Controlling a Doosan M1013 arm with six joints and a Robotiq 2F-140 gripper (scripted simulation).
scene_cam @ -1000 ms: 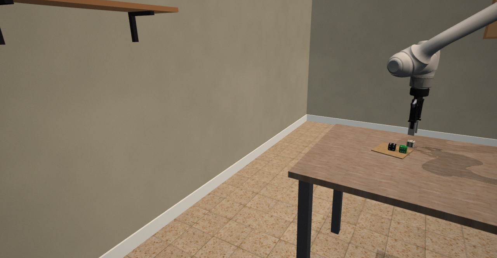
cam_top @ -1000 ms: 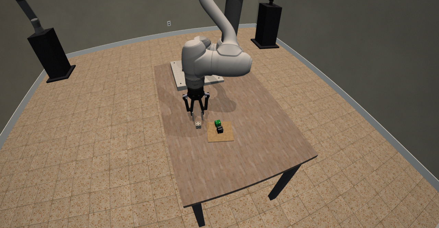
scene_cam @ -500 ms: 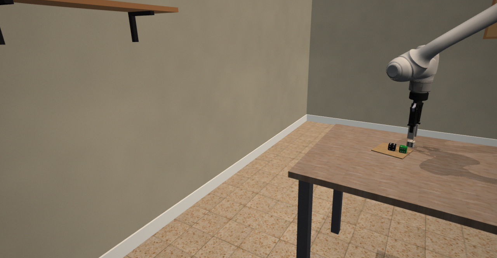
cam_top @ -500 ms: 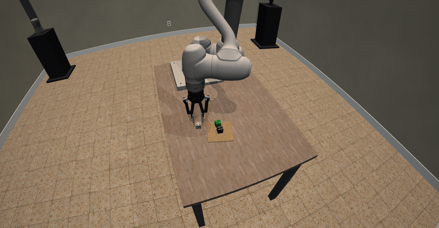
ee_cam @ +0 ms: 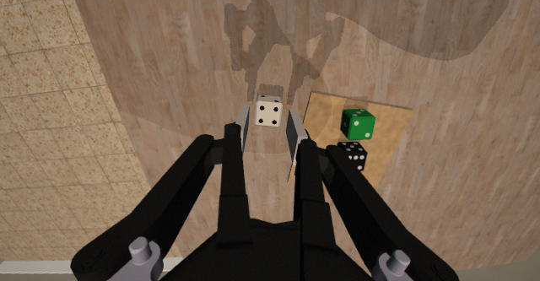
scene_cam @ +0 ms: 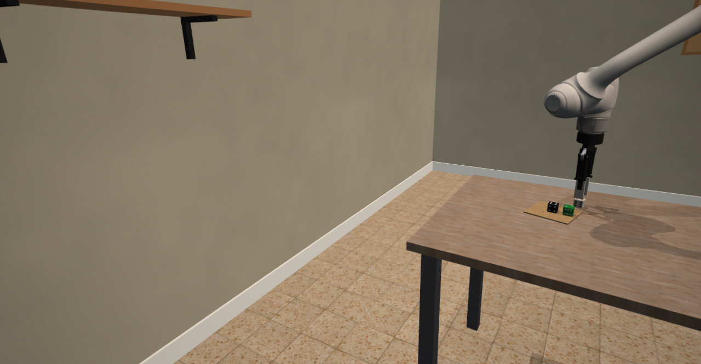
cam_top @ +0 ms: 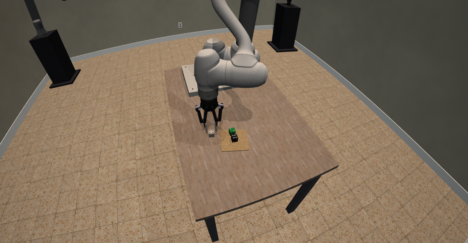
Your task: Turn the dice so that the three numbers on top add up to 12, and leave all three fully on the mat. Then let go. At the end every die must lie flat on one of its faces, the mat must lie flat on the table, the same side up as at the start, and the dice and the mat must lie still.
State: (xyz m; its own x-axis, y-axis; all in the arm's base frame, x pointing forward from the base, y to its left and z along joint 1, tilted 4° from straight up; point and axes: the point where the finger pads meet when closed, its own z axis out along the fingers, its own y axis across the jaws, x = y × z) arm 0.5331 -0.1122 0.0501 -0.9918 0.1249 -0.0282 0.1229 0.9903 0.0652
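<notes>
The white die is 6 cm below my hand. Round my hand: green die 2 cm ahead, 11 cm to the left, 5 cm below; black die 6 cm ahead, 11 cm to the left, 5 cm below; tan mat 6 cm ahead, 11 cm to the left, 7 cm below.
</notes>
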